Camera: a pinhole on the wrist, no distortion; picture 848 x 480 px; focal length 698.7 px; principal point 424.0 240.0 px. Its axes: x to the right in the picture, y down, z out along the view. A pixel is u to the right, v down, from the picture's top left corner.
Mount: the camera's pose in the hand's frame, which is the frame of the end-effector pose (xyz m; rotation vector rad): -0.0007 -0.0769 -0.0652 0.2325 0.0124 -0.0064
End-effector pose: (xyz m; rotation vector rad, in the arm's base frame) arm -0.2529 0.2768 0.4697 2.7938 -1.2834 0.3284
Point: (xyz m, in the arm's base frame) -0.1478 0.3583 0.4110
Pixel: 387.0 129.0
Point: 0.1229 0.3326 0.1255
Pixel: 590.5 78.2
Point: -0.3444 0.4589 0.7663
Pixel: behind the camera
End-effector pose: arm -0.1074 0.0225 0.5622 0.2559 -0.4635 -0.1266
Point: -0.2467 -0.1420 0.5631
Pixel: 55.7 46.5
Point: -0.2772 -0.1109 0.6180
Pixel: 95.1 253.8
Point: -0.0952 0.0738 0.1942
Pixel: behind the camera
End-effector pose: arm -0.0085 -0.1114 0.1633 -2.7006 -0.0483 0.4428
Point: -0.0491 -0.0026 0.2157
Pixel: 48.4 28.7
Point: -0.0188 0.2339 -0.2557
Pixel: 599.6 311.6
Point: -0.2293 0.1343 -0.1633
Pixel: 293.0 385.4
